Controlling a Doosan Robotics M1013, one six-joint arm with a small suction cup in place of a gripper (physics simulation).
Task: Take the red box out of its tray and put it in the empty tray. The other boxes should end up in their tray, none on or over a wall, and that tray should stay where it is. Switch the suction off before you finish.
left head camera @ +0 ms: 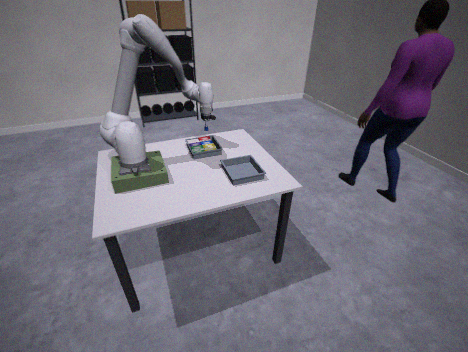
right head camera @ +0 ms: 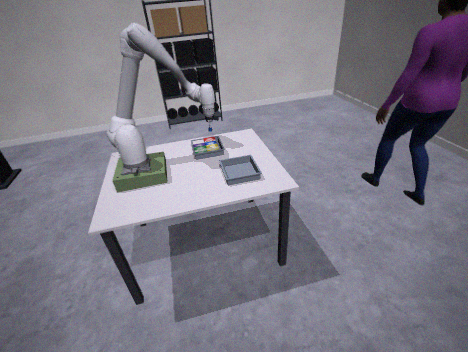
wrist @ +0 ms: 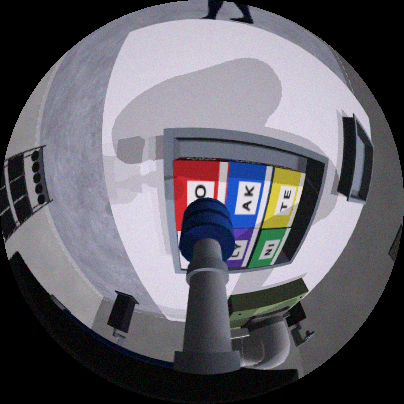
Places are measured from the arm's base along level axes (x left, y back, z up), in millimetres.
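Pixels of known places: hand, tool point: [left head camera: 206,130] [right head camera: 210,130] [wrist: 206,219]; arm's base, link origin: [left head camera: 134,166] [right head camera: 136,166] [wrist: 263,317].
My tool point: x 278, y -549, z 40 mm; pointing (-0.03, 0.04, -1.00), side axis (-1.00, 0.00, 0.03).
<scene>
Ahead of a thing's pixels: the offset from my tool point to its top centre. Level surfaces: height alone.
My suction cup [left head camera: 206,128] [right head camera: 210,129] [wrist: 207,220] is blue, holds no box, and hangs above the filled tray; gripper open. The red box @(dy +15, dx +4, dz -68 mm) [left head camera: 204,138] [right head camera: 210,139] [wrist: 187,174] lies flat at a corner of its tray @(dy +50, dx -77, dz -71 mm) [left head camera: 206,155] [right head camera: 209,156] [wrist: 240,134]; the cup hides part of it in the wrist view. Beside it are a blue box @(dy +16, dx -56, dz -77 mm) [wrist: 242,172], a yellow box @(dy +17, dx -116, dz -74 mm) [wrist: 285,178], a purple box @(dy +106, dx -55, dz -77 mm) [wrist: 244,234], a green box @(dy +107, dx -115, dz -72 mm) [wrist: 262,258] and a mostly hidden white box. The empty tray @(dy -97, dx -469, dz -71 mm) [left head camera: 243,171] [right head camera: 240,170] [wrist: 358,194] stands apart, nearer the table's front right.
The arm stands on a green base block [left head camera: 141,183] [right head camera: 142,183] [wrist: 268,301] at the left of the white table @(dz -121 mm) [left head camera: 165,205] [right head camera: 165,200]. A person [left head camera: 407,75] [right head camera: 432,70] stands on the floor to the right. A shelf rack stands behind the table, by the wall.
</scene>
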